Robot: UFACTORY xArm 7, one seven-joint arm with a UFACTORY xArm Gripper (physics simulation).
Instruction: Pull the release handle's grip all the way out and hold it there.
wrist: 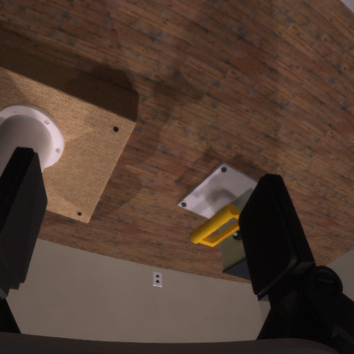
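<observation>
The release handle's yellow grip (204,233) shows right of centre, a bar with a slotted loop that reaches back to a grey-green housing (231,255). The housing stands at a light metal base plate (202,196) with dark bolts. My gripper (149,186) is wide open, with one black finger at the left edge and the other at the right. The right finger hides part of the housing and overlaps the view of the handle's right end. The grip lies in view between the fingers, nearer the right one, and looks farther away than the fingertips. Nothing is held.
A tan wooden block (82,165) with a round white arm base (55,145) is at the left, partly behind the left finger. The wood-plank floor (215,75) spreads across the top and middle. A pale wall (100,285) with an outlet (157,279) is at the bottom.
</observation>
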